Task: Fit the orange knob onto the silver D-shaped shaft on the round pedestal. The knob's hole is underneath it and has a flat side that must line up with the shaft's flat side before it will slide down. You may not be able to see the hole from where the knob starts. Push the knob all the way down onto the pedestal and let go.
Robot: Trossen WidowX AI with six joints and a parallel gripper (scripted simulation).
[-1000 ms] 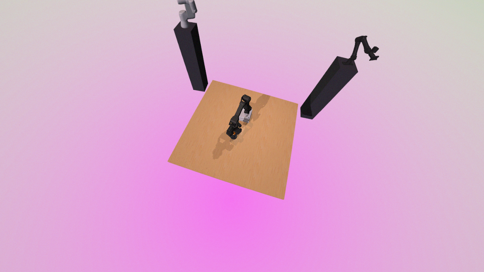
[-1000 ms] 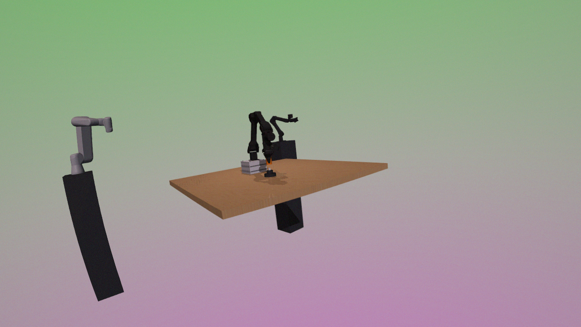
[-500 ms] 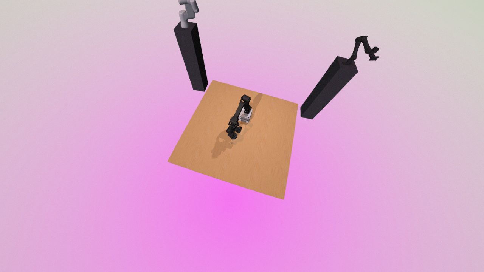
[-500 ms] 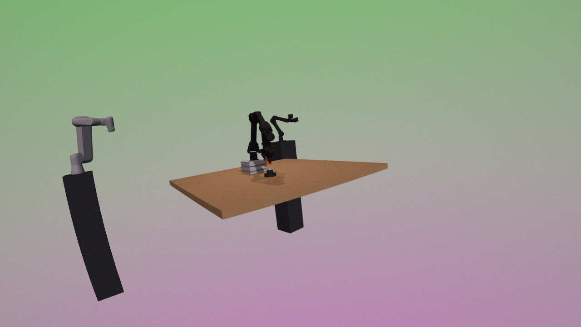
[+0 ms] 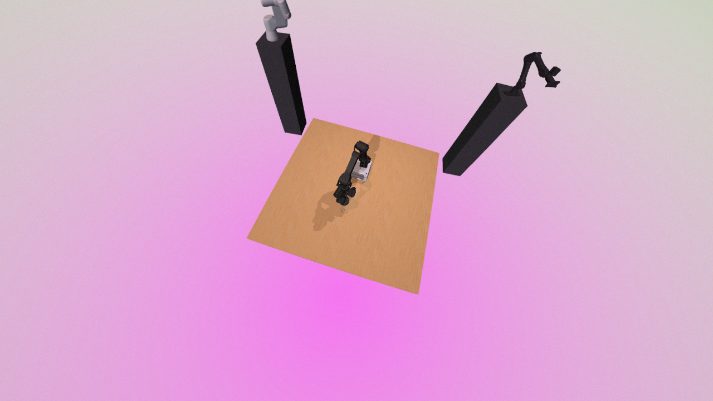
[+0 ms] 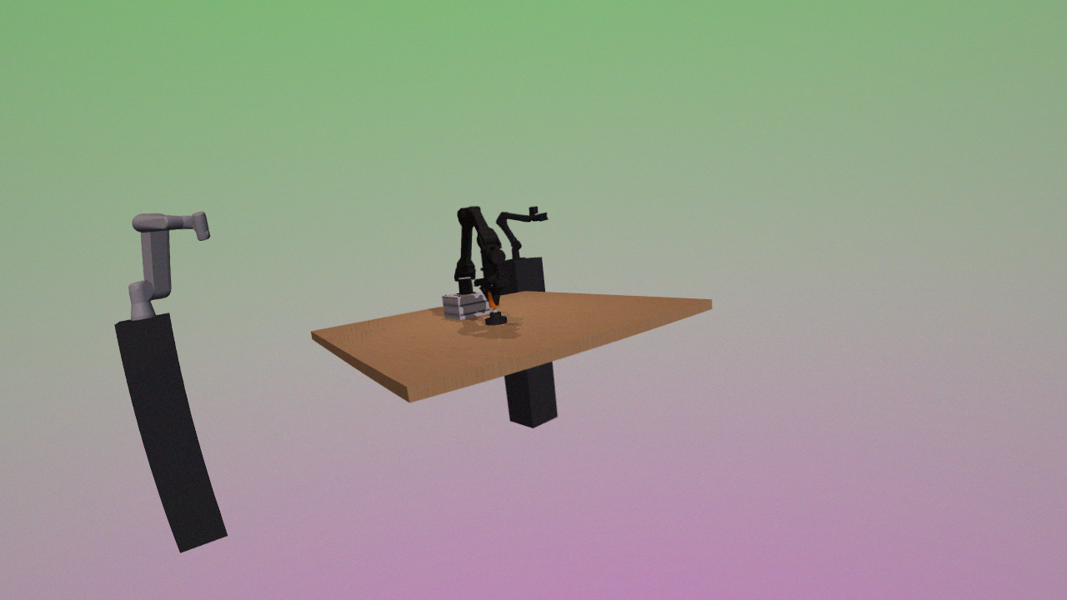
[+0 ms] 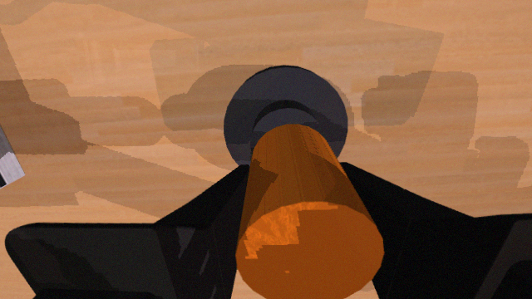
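My gripper tip is now 4 cm above the pedestal. The rest, counted from my gripper tip: orange knob: 3 cm above.
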